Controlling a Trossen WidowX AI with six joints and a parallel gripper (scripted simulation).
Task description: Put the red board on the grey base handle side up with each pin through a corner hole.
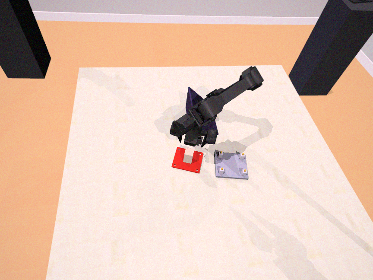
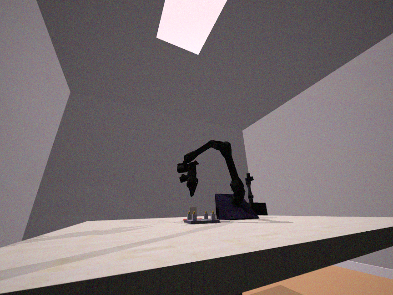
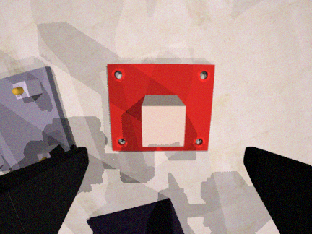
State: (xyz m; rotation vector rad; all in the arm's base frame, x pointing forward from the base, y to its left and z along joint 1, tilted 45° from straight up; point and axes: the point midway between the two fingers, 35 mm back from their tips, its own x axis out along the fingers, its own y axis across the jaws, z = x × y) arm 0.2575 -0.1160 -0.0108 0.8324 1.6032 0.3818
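The red board lies 12 cm below my gripper tip and 1 cm behind it. Round my gripper tip: grey base: 20 cm to the left, 13 cm below, 4 cm ahead.
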